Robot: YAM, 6 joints.
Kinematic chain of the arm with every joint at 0, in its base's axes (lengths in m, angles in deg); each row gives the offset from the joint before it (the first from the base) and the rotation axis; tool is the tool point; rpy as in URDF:
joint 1: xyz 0 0 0.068 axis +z
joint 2: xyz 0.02 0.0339 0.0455 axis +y
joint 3: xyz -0.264 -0.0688 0 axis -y
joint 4: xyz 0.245 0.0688 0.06 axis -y
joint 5: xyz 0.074 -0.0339 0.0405 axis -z
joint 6: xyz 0.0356 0 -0.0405 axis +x
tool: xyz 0 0 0 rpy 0 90 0
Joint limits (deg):
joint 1: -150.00..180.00
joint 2: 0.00..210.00
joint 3: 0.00..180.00
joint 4: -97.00..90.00
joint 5: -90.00..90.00
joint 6: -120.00..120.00
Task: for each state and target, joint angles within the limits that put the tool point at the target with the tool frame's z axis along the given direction. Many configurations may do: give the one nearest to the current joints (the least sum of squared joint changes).
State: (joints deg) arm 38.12 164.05 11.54 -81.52 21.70 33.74
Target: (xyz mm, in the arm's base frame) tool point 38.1 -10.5 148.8 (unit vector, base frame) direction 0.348 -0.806 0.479
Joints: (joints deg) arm 35.28 161.04 0.10 -88.32 59.19 33.74
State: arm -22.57 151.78 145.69 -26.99 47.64 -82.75
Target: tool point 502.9 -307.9 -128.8 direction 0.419 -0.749 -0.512
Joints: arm -29.95 197.79 160.38 2.62 26.11 -82.75
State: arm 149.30 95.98 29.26 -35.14 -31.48 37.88
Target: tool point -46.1 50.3 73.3 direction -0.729 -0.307 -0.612
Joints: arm 108.22 60.54 2.95 -38.36 -52.03 37.88
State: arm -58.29 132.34 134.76 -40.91 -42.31 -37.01
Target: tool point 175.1 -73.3 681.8 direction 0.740 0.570 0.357
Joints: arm -32.18 94.64 151.23 -8.72 -61.23 -37.01
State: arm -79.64 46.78 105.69 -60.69 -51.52 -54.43
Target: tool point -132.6 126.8 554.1 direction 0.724 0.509 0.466
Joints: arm -34.46 24.73 103.96 -22.78 -56.01 -54.43
